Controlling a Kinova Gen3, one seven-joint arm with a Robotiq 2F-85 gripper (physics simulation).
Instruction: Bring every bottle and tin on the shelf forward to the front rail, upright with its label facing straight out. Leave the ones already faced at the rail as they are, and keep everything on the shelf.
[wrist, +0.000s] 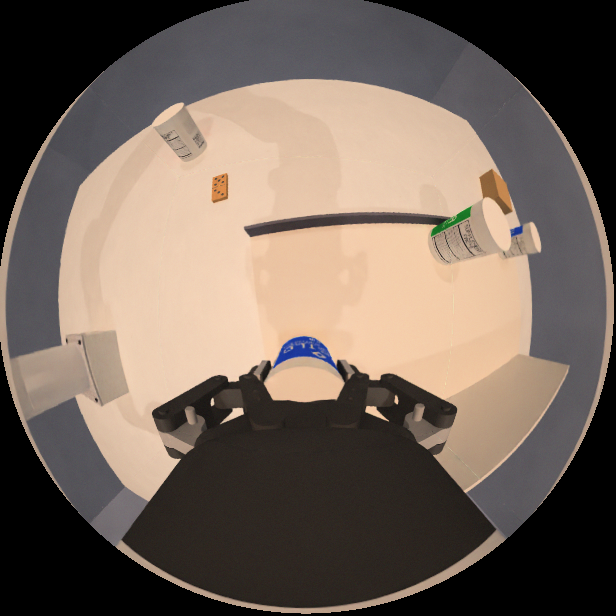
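My gripper is shut on a white tin with a blue label, holding it between both fingers at the bottom middle of the wrist view. The dark front rail runs across the middle of the shelf. A white tin with a green label stands at the rail's right end. A small bottle with a blue label stands just to its right. A white tin with a black-printed label stands at the far upper left, apart from the rail.
A small orange card with dots lies near the upper-left tin. A brown box sits behind the green-label tin. A grey box-shaped mount juts in at left. A pale panel lies at lower right.
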